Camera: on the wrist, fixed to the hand. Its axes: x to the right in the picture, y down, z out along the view.
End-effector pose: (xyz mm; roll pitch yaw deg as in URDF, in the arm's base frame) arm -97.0 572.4 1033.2 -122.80 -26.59 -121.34
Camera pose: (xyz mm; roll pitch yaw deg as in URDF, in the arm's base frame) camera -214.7 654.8 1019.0 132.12 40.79 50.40
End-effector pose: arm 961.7 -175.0 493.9 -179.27 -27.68 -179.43
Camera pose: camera 1027.0 -88.0 588.8 -160.48 40.47 11.73
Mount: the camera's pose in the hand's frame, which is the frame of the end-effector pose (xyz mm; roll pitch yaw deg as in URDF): -14.5 84.9 -115.9 14.96 -13.07 171.13
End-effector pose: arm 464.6 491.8 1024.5 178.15 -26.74 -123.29
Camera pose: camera 433.2 591.7 1123.9 -157.80 39.09 68.41
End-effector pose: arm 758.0 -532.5 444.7 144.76 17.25 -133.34
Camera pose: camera 736.5 -551.7 586.2 -134.50 -11.06 61.61
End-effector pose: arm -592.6 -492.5 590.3 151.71 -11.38 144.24
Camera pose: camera -546.7 -501.1 726.9 -133.99 18.38 -21.15
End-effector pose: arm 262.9 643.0 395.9 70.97 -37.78 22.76
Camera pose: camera 175.2 755.1 420.6 -51.55 24.78 -146.78
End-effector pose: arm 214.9 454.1 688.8 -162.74 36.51 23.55
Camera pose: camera 297.0 363.9 766.1 174.39 -21.30 -151.75
